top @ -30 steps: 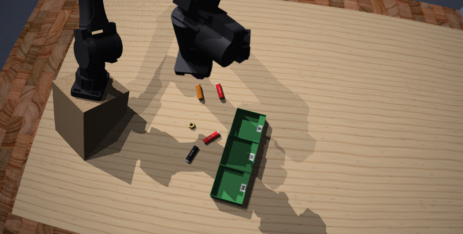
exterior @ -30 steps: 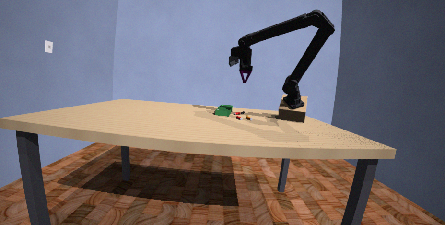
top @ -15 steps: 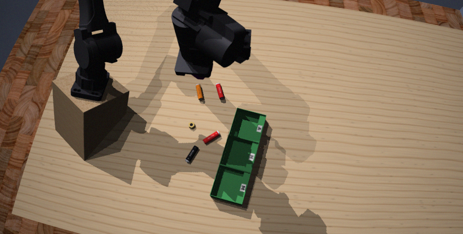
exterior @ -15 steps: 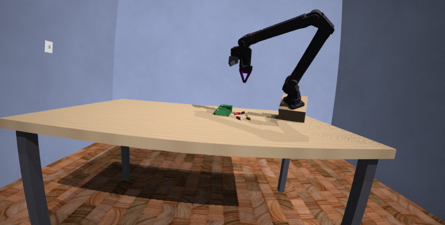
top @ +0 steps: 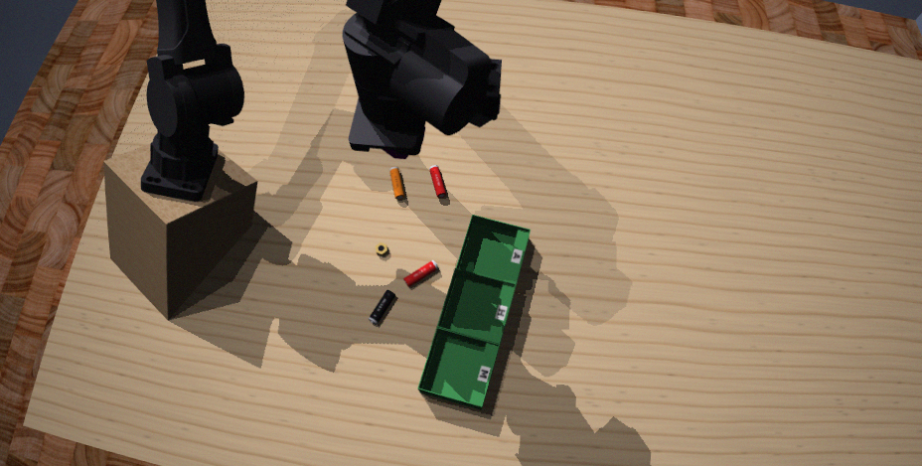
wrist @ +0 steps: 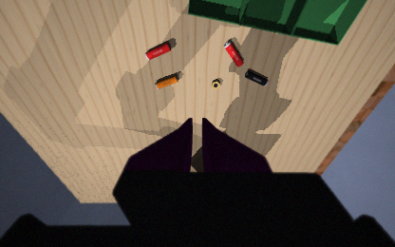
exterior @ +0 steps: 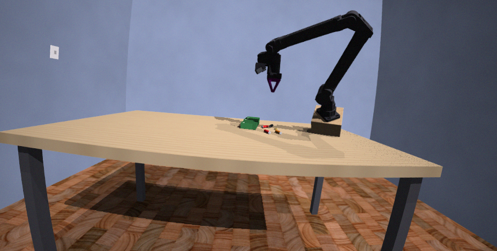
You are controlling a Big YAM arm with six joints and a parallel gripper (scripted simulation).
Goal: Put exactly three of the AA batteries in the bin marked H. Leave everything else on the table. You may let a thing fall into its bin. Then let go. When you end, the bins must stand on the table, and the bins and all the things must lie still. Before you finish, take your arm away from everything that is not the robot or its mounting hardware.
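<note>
The green bin is 20 cm below my hand, 12 cm to the right of it and 9 cm ahead of it. From my hand the other things lie so: black AA battery 21 cm below, 12 cm to the right, 4 cm behind; orange AA battery 21 cm below, 7 cm to the left, 3 cm behind; yellow nut 22 cm below, 5 cm behind, 4 cm to the right.
</note>
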